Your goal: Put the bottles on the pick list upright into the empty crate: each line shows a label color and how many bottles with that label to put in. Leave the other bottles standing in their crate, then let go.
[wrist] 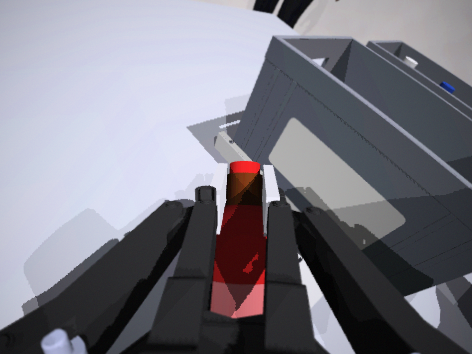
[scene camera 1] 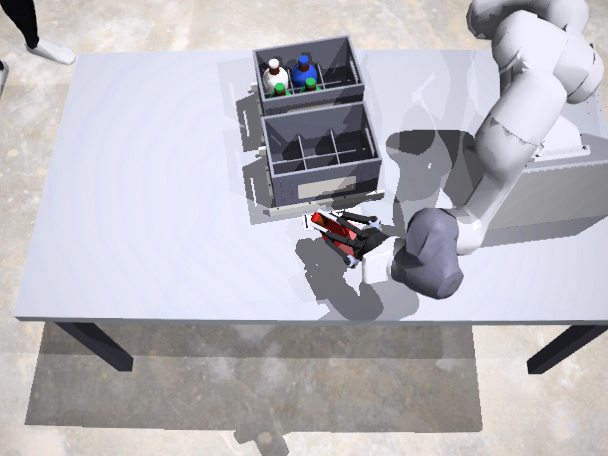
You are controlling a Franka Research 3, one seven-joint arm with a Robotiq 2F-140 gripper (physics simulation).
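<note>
My gripper (scene camera 1: 321,220) (wrist: 244,179) is shut on a red-labelled bottle (scene camera 1: 337,231) (wrist: 241,240) with a red cap. The bottle is tilted, its cap end between the white fingertips, in front of the empty crate (scene camera 1: 287,187) (wrist: 330,125). That grey crate has dividers and no bottles showing. Behind it, the other crate (scene camera 1: 315,103) holds a white-labelled bottle (scene camera 1: 275,79), a blue-labelled bottle (scene camera 1: 304,76) and two green-capped bottles (scene camera 1: 279,88) (scene camera 1: 310,84), all upright. In the wrist view a white cap (wrist: 411,62) and a blue cap (wrist: 447,87) show. No pick list is readable.
The empty crate's front wall carries a blank pale label (scene camera 1: 326,187) (wrist: 335,175). A pale rail (scene camera 1: 295,208) (wrist: 231,146) runs along its foot, close to the gripper. The robot's base block (scene camera 1: 555,195) stands at the right of the table (scene camera 1: 150,175).
</note>
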